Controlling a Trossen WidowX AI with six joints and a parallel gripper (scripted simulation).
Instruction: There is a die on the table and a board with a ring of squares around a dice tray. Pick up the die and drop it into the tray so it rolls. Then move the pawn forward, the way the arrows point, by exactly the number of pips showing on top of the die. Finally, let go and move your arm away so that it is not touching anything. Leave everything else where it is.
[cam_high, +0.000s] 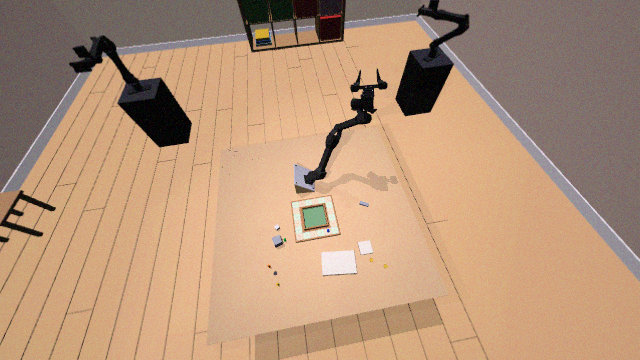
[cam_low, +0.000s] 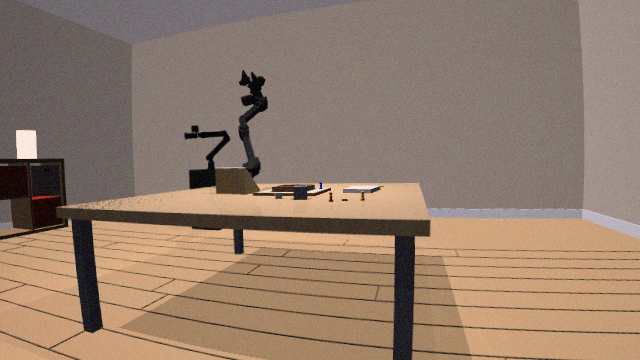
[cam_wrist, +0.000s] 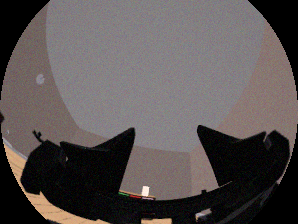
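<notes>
Now: gripper tip 46 cm short of the die, 64 cm to the left of it and 71 cm above it. Round my gripper tip: blue pawn: 55 cm ahead, 32 cm to the right, 70 cm below; small grey bar: 40 cm ahead, 4 cm to the right, 72 cm below; green dice tray: 44 cm ahead, 39 cm to the right, 72 cm below.
</notes>
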